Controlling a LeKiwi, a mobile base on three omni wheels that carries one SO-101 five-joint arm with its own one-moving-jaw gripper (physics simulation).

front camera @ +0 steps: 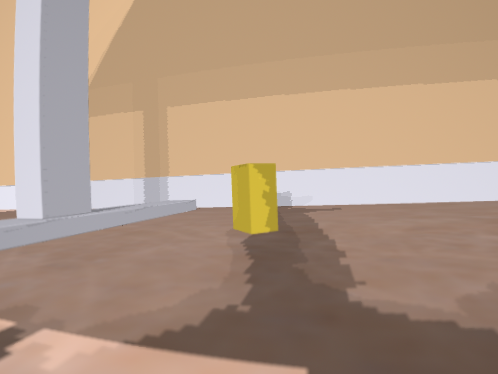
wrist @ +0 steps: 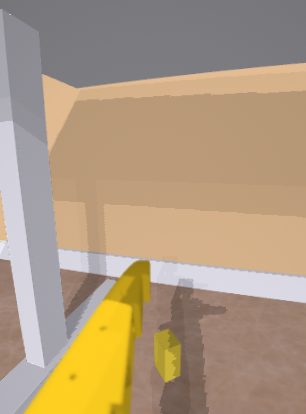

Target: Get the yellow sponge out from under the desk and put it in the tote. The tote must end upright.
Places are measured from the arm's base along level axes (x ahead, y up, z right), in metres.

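Pixels of known places: hand, tool point: (wrist: 150,275).
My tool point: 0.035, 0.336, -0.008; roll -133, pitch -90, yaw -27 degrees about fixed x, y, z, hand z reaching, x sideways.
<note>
For each thing: its middle in the pictures, then the offset to it from my tool point, as dx, dy, dz. "spot": a spot on its surface instead. Level surfaces: height alone.
- yellow sponge, body centre: (front camera: 253,197) (wrist: 167,354) +0.368, -0.384, +0.020
- desk, surface height: dy +0.270
- white baseboard, surface spot: (front camera: 400,185) spot: +0.642, -0.383, +0.374
The yellow sponge (front camera: 255,199) (wrist: 168,356) stands upright on the shaded floor, near the middle of the front view and low, right of centre, in the wrist view. My gripper is fully open: in the wrist view its one notched yellow jaw reaches up from the lower left, and the moving jaw is out of the picture. The jaw's tip is drawn above and left of the sponge and does not touch it. The underside of the desk (wrist: 175,35) shows grey at the top of the wrist view. The tote does not show in either view.
A grey desk leg (front camera: 65,110) (wrist: 30,210) stands at the left, on a foot bar (front camera: 125,218) (wrist: 25,382) that runs along the floor left of the sponge. Behind the sponge are a white baseboard (front camera: 400,185) (wrist: 240,282) and a tan wall (front camera: 350,130) (wrist: 200,235).
</note>
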